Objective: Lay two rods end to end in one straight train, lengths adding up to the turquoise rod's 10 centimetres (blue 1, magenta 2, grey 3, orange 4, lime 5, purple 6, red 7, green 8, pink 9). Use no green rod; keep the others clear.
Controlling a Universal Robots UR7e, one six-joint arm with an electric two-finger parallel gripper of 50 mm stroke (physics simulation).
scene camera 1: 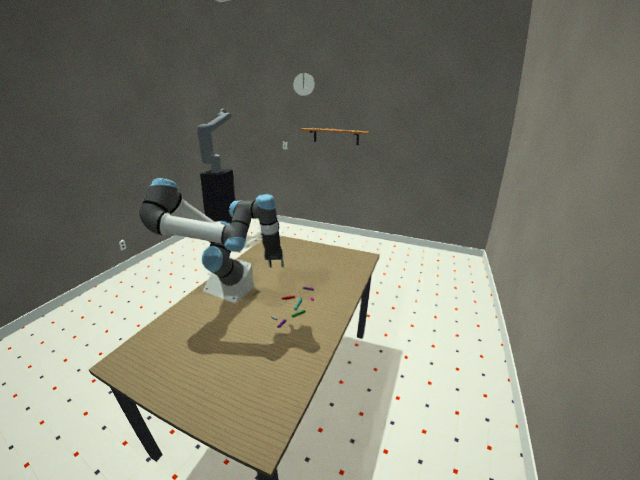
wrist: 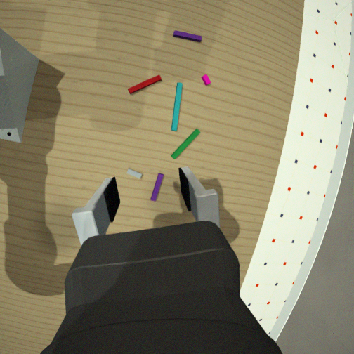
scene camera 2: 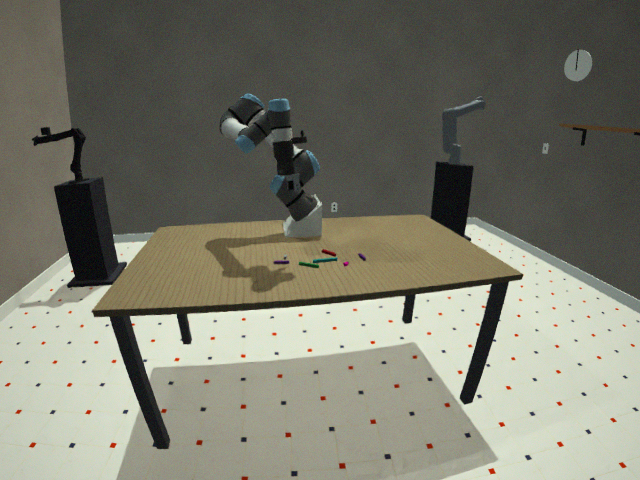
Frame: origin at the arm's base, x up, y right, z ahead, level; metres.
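Seen in the pictures: gripper, fingertip midpoint: (scene camera 1: 276, 266) (scene camera 2: 294, 190); arm's base, link origin: (scene camera 1: 231, 272) (scene camera 2: 306, 210).
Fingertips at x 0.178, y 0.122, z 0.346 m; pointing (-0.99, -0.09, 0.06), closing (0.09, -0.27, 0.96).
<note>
Offsets run from my fingertips to a thing's top centre. Level surfaces: height alone.
My gripper (scene camera 1: 276, 264) (wrist: 148, 185) is open and empty, high above the table. In the wrist view a purple rod @(dz +0.042, dx -0.271, dy +0.062 m) (wrist: 157, 187) (scene camera 1: 281, 323) (scene camera 2: 281, 262) lies below, between the fingertips in the picture. A short grey rod @(dz -0.009, dx -0.271, dy +0.038 m) (wrist: 134, 173) (scene camera 1: 274, 317) lies beside it. A red rod @(dz -0.013, dx -0.271, dy -0.147 m) (wrist: 145, 84) (scene camera 1: 288, 297) (scene camera 2: 328, 252) lies apart, left of the turquoise rod @(dz +0.059, dx -0.271, dy -0.112 m) (wrist: 177, 107) (scene camera 1: 298, 303) (scene camera 2: 325, 260). A green rod @(dz +0.090, dx -0.271, dy -0.038 m) (wrist: 185, 144) (scene camera 1: 298, 313) (scene camera 2: 308, 264) lies near the turquoise rod's end. A small magenta rod @(dz +0.114, dx -0.271, dy -0.182 m) (wrist: 206, 80) (scene camera 1: 312, 299) (scene camera 2: 345, 263) and a second purple rod @(dz +0.059, dx -0.271, dy -0.270 m) (wrist: 187, 36) (scene camera 1: 308, 288) (scene camera 2: 361, 256) lie farther off.
The wooden table @(dx -0.282 m) (scene camera 1: 206, 397) (scene camera 2: 170, 289) carries the arm's white base (scene camera 1: 227, 286) (scene camera 2: 303, 226). The arm's shadow falls across the table top. Black pedestals (scene camera 2: 85, 232) (scene camera 2: 451, 198) with other arms stand on the floor behind the table. A wall shelf (scene camera 1: 334, 130) hangs far off.
</note>
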